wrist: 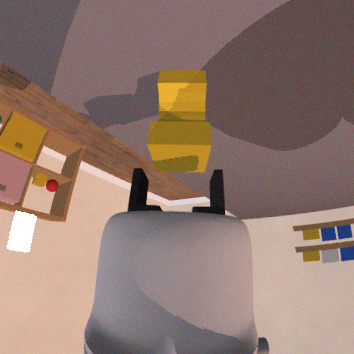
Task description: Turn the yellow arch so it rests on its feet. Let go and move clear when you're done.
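Observation:
The yellow arch (180, 133) is in the upper middle of the wrist view. It appears to stand on one end, with one leg above the other and its recess and feet turned towards the camera. The nearer, upper leg looks wider than the lower one. My gripper (178, 171) is open, with its two black fingers apart. In the picture the fingertips lie to the left and right of the arch's lower edge, with nothing held between them. The exact distance from the fingers to the arch cannot be told.
The arch stands on a greyish surface (260, 180) crossed by large dark shadows. A wooden shelf unit (74, 186) with yellow and pink boxes and a red ball (52, 185) is at the left. Wall shelves (325, 247) with small blue, yellow and grey boxes are at the right.

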